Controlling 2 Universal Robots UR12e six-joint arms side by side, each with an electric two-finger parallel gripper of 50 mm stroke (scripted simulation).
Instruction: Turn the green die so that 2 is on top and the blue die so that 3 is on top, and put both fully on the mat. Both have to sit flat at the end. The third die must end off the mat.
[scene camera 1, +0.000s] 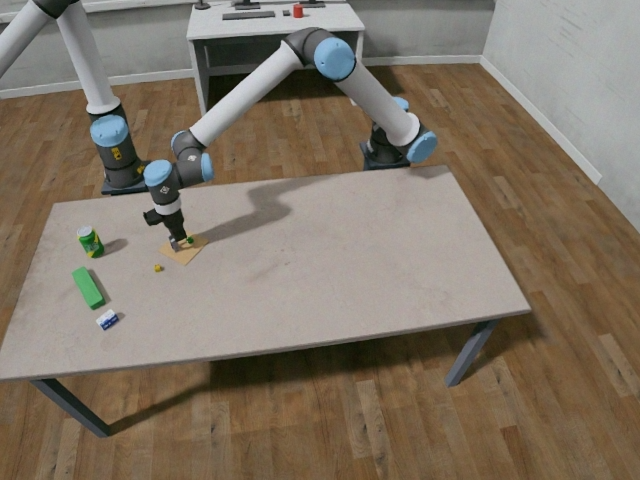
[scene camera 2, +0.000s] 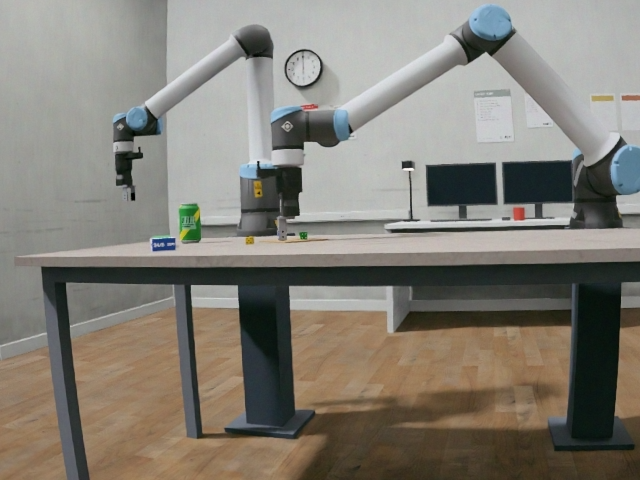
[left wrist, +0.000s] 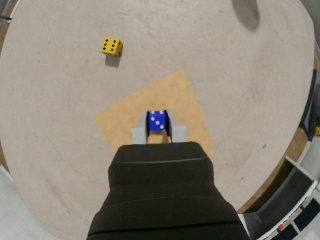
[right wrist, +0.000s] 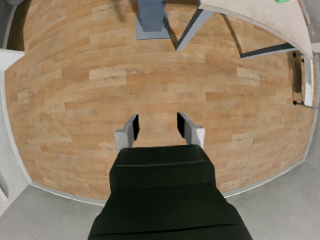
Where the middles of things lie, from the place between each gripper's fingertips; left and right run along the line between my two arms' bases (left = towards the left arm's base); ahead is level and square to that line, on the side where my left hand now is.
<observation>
I see the tan mat (scene camera 1: 188, 251) 1 cm behind my left hand (scene camera 2: 282, 239), 3 cm to the left of it and 2 cm below it.
My right gripper is now 90 cm to the right of the tan mat, 48 cm short of it and 17 cm above it.
</observation>
